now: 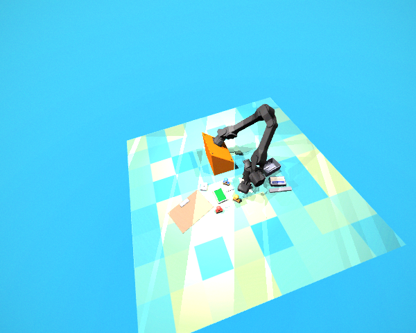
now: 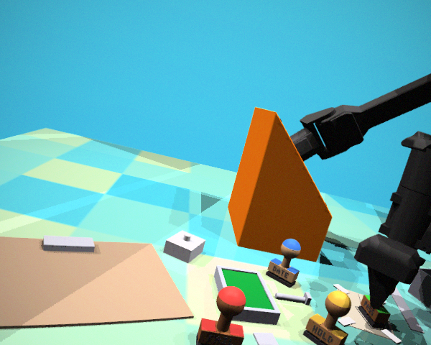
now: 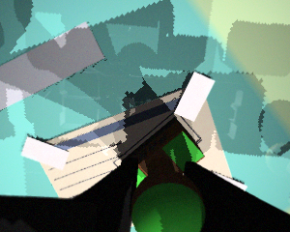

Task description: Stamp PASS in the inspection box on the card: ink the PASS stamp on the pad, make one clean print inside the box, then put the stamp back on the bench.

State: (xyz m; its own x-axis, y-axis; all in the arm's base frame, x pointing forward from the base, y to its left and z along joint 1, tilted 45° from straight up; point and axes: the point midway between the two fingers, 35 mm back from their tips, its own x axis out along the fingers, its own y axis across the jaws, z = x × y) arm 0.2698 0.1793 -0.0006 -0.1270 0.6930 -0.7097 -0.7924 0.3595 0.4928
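Now: gripper tip 3 cm above the card and 2 cm past it. Also, from my gripper tip: bolt: 10 cm to the right, 2 cm below; then yellow hold stamp: 8 cm to the right, 7 cm ahead; then green-knobbed stamp: right at my gripper tip.
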